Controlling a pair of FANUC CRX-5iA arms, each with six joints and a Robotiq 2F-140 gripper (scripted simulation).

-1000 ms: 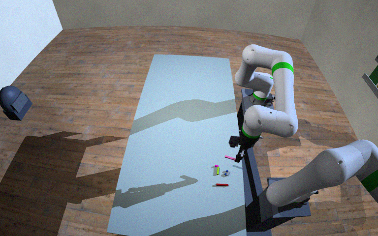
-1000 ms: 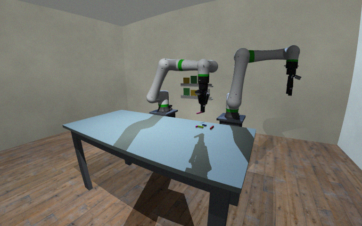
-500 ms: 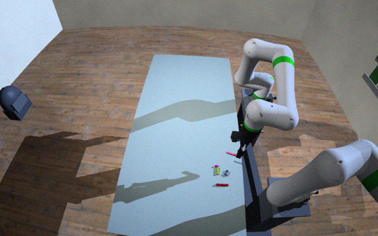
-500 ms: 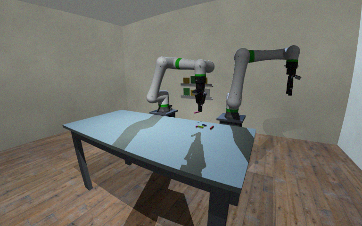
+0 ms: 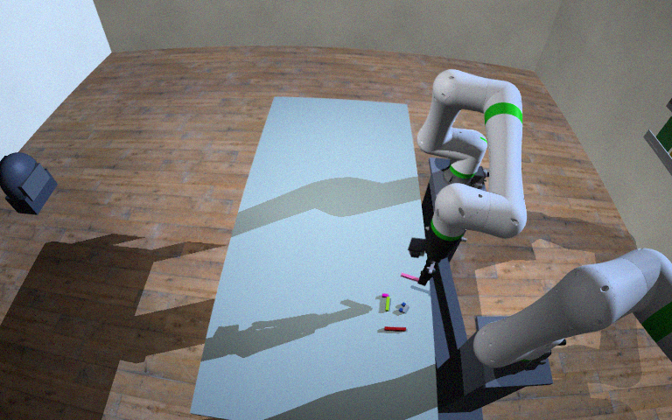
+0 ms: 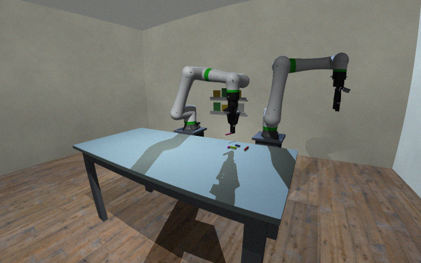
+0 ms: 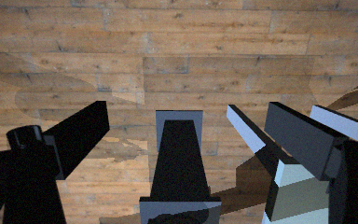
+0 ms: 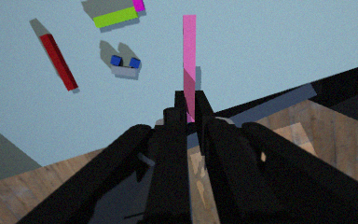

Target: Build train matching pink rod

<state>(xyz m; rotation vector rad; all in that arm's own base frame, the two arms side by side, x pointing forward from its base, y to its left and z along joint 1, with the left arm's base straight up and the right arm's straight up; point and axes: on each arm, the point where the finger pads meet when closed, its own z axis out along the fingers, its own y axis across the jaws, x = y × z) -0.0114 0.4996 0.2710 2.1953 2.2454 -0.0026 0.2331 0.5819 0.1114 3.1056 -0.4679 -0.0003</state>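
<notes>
Now: the grey rod 11 cm below my right hand, 6 cm to the left of it and 5 cm ahead of it. Also, from my right hand: pink rod 3 cm below, 3 cm ahead, 1 cm to the right; then magenta rod 12 cm ahead, 11 cm below, 1 cm to the left; then lime rod 11 cm below, 11 cm ahead, 4 cm to the left.
</notes>
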